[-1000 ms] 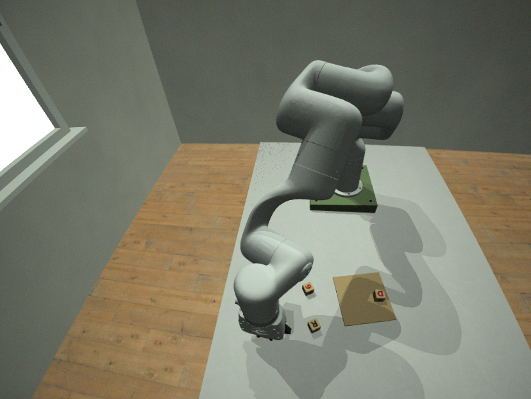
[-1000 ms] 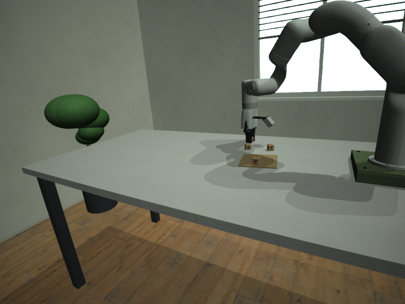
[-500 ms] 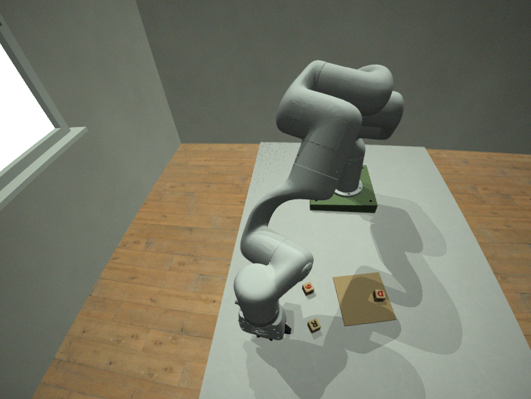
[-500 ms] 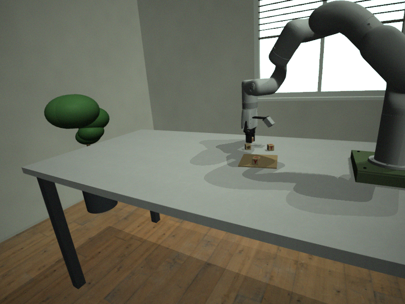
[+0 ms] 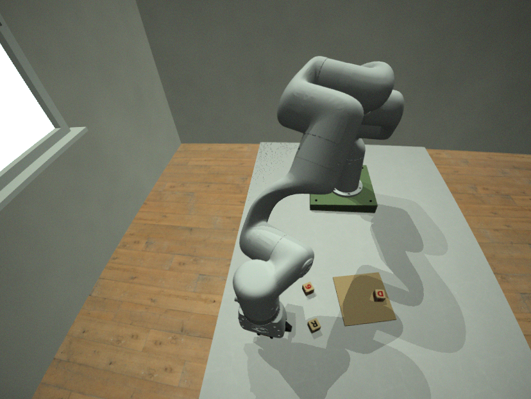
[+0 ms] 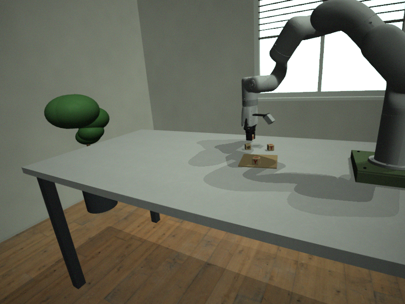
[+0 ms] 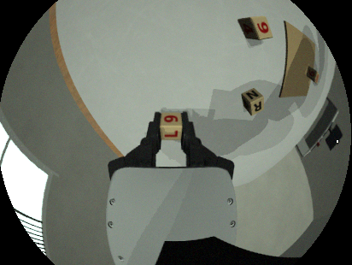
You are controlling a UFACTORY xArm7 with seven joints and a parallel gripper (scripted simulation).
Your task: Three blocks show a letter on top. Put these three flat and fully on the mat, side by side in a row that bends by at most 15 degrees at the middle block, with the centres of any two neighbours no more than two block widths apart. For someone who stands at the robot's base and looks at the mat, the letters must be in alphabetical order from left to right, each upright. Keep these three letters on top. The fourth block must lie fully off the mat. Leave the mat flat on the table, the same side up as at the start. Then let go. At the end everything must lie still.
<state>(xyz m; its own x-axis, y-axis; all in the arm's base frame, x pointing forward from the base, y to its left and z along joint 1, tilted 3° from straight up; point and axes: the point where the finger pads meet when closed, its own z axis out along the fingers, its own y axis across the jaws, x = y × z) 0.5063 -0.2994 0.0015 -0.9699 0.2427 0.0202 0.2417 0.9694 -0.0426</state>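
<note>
Now: hand 270 mm to the right of the tan mat, 90 mm past it and 30 mm above it.
</note>
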